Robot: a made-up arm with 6 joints. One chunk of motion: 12 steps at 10 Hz.
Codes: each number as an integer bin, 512 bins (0 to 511) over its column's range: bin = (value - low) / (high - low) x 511, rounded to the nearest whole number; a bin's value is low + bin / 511 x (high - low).
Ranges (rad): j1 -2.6..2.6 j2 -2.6..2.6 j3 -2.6..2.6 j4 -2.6..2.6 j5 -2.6..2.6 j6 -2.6..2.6
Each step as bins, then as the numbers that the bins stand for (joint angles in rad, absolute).
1 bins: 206 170 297 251 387 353
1 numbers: -0.5037 -0.8701 0.4223 -0.0458 1.3382 0.9922
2 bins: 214 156 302 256 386 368
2 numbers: -0.4223 -1.0125 0.4732 0.0051 1.3280 1.1448
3 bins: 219 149 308 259 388 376
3 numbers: -0.3714 -1.0838 0.5342 0.0356 1.3483 1.2262
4 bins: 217 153 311 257 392 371
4 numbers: -0.3918 -1.0431 0.5648 0.0153 1.3890 1.1753
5 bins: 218 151 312 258 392 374
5 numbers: -0.3816 -1.0634 0.5750 0.0254 1.3890 1.2059
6 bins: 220 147 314 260 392 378
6 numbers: -0.3613 -1.1041 0.5953 0.0458 1.3890 1.2466
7 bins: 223 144 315 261 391 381
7 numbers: -0.3307 -1.1346 0.6055 0.0560 1.3789 1.2771
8 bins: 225 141 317 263 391 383
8 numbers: -0.3104 -1.1652 0.6258 0.0763 1.3789 1.2975
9 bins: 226 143 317 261 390 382
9 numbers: -0.3002 -1.1448 0.6258 0.0560 1.3687 1.2873
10 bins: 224 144 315 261 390 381
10 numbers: -0.3205 -1.1346 0.6055 0.0560 1.3687 1.2771
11 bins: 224 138 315 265 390 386
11 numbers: -0.3205 -1.1957 0.6055 0.0967 1.3687 1.3280
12 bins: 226 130 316 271 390 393
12 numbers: -0.3002 -1.2771 0.6157 0.1577 1.3687 1.3992
